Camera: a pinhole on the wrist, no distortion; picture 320 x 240 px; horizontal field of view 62.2 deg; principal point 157.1 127.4 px. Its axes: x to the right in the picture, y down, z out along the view. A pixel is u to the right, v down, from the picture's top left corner.
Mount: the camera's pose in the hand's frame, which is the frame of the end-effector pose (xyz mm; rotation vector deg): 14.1 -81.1 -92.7 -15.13 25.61 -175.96
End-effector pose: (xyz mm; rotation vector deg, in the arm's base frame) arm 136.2 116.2 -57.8 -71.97 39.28 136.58
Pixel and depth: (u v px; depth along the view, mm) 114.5 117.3 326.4
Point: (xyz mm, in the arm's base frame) 13.0 375.9 -96.4
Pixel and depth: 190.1 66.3 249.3
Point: 64.0 291.7 -23.9
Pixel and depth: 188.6 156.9 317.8
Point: 91.3 403.3 -36.3
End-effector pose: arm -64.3 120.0 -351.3 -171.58 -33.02 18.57
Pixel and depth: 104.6 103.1 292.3
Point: -42.7 296.0 -536.4
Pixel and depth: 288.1 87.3 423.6
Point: -305.6 225.5 -662.3
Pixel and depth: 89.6 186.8 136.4
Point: -56.7 283.7 -369.7
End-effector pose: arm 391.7 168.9 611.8 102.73 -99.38 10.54
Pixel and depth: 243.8 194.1 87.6
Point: 516.0 165.9 578.3
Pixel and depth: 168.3 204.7 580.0
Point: 654.2 -147.3 195.0
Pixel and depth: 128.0 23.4 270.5
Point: 393.3 -8.5 490.1
